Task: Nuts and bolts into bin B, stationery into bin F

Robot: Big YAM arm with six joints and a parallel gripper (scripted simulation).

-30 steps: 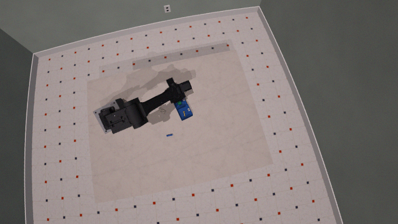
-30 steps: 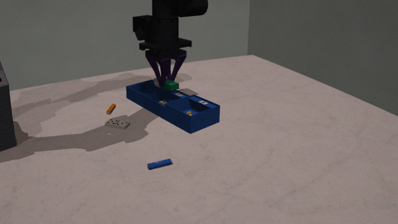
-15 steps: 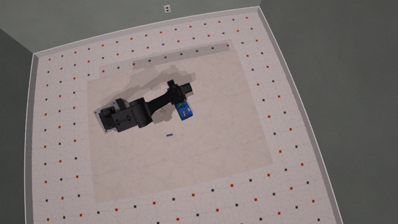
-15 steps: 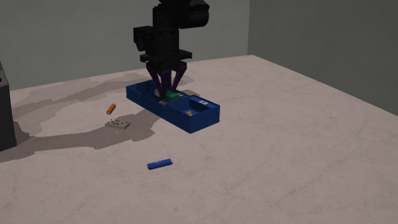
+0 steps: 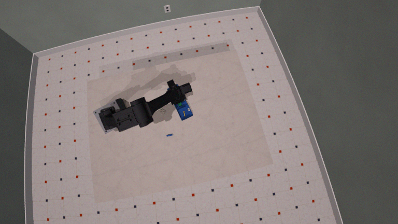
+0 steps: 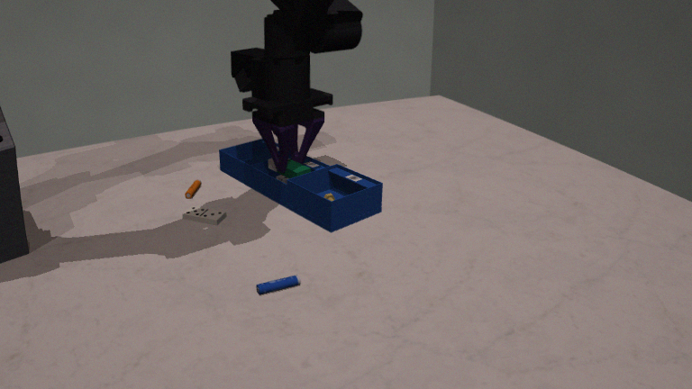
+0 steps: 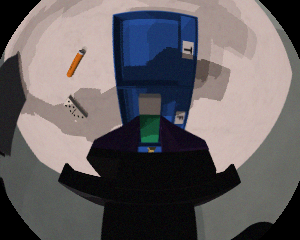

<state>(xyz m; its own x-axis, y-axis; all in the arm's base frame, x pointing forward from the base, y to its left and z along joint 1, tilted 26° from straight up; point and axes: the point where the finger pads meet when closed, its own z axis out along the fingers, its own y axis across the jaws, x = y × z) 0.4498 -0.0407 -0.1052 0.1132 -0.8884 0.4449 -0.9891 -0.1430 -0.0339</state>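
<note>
Right now my hand is 1 cm to the right of the green block and 1 cm above it. From my hand the other things lie so: brass bolt 8 cm to the right, 3 cm below, 1 cm ahead; grey metal piece 2 cm below, 1 cm to the left; blue three-part bin 2 cm below, 1 cm ahead.
</note>
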